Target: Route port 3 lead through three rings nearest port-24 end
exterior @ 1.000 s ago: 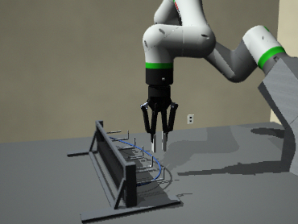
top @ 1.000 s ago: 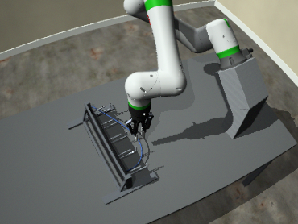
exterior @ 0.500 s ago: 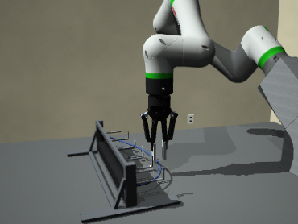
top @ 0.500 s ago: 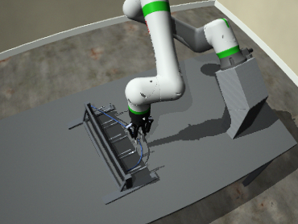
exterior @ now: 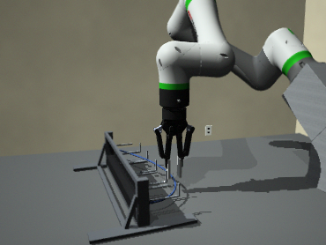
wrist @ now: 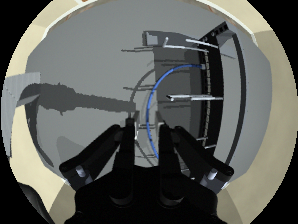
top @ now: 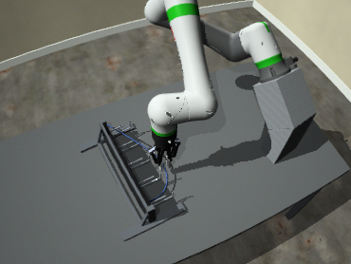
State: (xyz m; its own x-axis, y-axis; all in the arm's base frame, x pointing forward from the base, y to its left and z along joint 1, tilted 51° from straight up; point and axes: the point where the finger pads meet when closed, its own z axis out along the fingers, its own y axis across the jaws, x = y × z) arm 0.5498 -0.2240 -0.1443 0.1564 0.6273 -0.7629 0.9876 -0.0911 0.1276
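My gripper is now 15 cm short of the rack, 7 cm to the left of it and 2 cm above it.
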